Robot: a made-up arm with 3 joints.
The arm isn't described. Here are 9 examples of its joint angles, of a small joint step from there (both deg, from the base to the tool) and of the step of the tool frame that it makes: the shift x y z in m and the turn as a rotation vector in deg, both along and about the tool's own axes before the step.
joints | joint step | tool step
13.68 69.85 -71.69 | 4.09 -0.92 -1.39 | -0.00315 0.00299 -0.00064 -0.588 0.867 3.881
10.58 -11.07 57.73 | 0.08 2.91 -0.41 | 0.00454 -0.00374 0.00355 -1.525 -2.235 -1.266
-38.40 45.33 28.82 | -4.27 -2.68 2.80 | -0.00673 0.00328 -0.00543 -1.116 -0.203 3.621
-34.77 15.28 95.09 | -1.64 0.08 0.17 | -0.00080 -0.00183 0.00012 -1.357 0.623 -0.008
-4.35 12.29 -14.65 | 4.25 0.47 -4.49 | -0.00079 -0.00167 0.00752 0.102 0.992 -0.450
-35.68 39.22 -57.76 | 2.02 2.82 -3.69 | 0.00894 -0.00436 0.00023 -0.959 3.558 -1.530
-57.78 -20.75 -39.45 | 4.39 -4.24 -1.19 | -0.01934 0.00107 0.00689 0.992 -4.301 3.799
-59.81 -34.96 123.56 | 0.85 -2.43 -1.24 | -0.00315 0.00249 -0.00469 1.096 1.809 -1.278
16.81 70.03 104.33 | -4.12 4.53 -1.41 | 0.00905 0.00119 0.00548 -5.817 -0.687 4.245
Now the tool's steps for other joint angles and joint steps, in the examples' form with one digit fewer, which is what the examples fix.
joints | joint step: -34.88 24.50 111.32 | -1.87 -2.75 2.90
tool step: -0.0062 -0.0013 -0.0024 2.75 1.68 -0.33
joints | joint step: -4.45 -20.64 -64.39 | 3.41 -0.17 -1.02
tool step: -0.0055 -0.0064 0.0038 1.82 -1.73 -0.15
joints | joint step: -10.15 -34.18 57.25 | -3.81 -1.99 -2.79
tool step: -0.0014 -0.0019 -0.0073 -3.52 4.31 -2.83
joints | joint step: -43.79 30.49 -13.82 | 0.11 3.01 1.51
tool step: 0.0069 -0.0067 0.0015 1.80 -0.58 -2.51
